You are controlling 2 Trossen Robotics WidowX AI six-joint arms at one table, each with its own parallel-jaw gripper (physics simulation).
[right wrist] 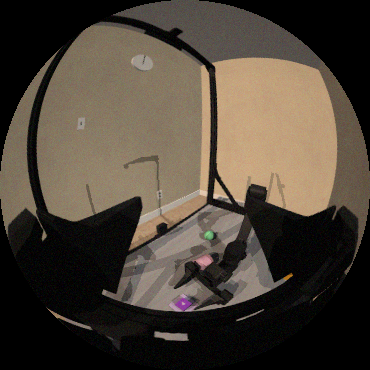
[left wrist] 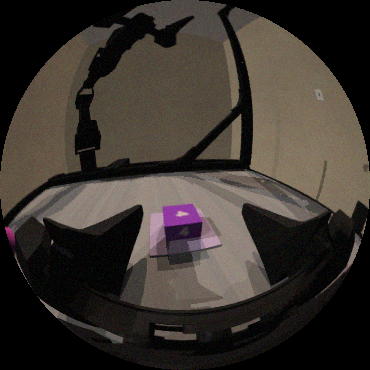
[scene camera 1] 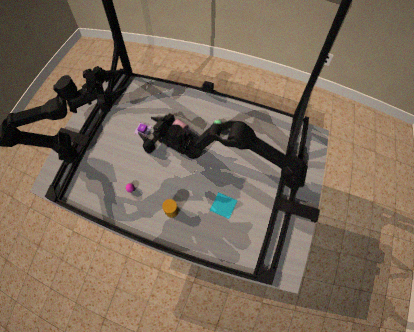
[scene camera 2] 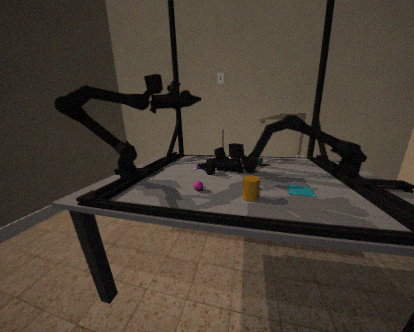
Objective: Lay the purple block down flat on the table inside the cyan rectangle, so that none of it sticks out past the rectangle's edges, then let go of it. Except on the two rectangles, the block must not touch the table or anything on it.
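Frame: origin at the left arm's base, x ahead, y left, z up, level; centimetres.
Where they show: left gripper, fingertip midpoint: (right wrist: 182, 298) (left wrist: 194, 209) (scene camera 1: 144, 125) (scene camera 2: 202, 162); right gripper, fingertip midpoint: (right wrist: 195, 202) (scene camera 1: 123, 79) (scene camera 2: 197, 100); left arm's base, origin of the base link: (scene camera 1: 293, 181) (scene camera 2: 348, 172); right arm's base, origin of the base link: (left wrist: 89, 170) (scene camera 1: 70, 156) (scene camera 2: 128, 177).
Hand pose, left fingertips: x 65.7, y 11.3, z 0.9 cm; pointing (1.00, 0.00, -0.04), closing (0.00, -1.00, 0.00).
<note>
Things, the pixels of their top centre, and the offset from my left fingertips. "pt": a spot on its surface instead.
- purple block, middle of its top: (left wrist: 179, 213) (right wrist: 183, 303) (scene camera 1: 142, 127) dx +0.8, dy +1.2, dz -0.9 cm
- pale pink-lilac rectangle, surface spot: (left wrist: 157, 235) pt dx -0.4, dy +3.3, dz -2.7 cm
- cyan rectangle, surface spot: (scene camera 1: 224, 205) (scene camera 2: 301, 190) pt dx -46.8, dy +11.0, dz -2.7 cm
- pink cylinder, middle of its top: (right wrist: 203, 258) (scene camera 1: 179, 123) dx -13.8, dy -7.3, dz +2.4 cm
- green ball, middle of its top: (scene camera 1: 218, 122) (right wrist: 209, 231) dx -26.7, dy -16.8, dz +1.8 cm
- magenta ball, middle of its top: (scene camera 2: 198, 181) (scene camera 1: 128, 186) dx -12.5, dy +25.7, dz +0.8 cm
- orange cylinder, middle of its top: (scene camera 2: 251, 178) (scene camera 1: 169, 205) dx -31.3, dy +23.7, dz +4.1 cm
The purple block (scene camera 1: 142, 128) (left wrist: 182, 220) (right wrist: 183, 303), with a pale mark on top, rests on the pale pink-lilac rectangle (left wrist: 157, 235) at the upper left of scene camera 1. My left gripper (scene camera 1: 146, 126) (left wrist: 194, 209) is open and low, pointing at the block; the block shows between its two fingers in the left wrist view, with a gap on each side. The cyan rectangle (scene camera 1: 224, 205) (scene camera 2: 301, 190) lies bare at the lower right. My right gripper (scene camera 2: 199, 99) (right wrist: 195, 202) is open and empty, high above the table's left side.
A pink cylinder (scene camera 1: 178, 123) (right wrist: 204, 261) stands close beside my left gripper, partly hidden by it. A green ball (scene camera 1: 217, 121) (right wrist: 209, 235) lies near the left arm. A magenta ball (scene camera 1: 130, 187) (scene camera 2: 198, 185) and an orange cylinder (scene camera 1: 170, 207) (scene camera 2: 251, 188) stand nearer the front.
</note>
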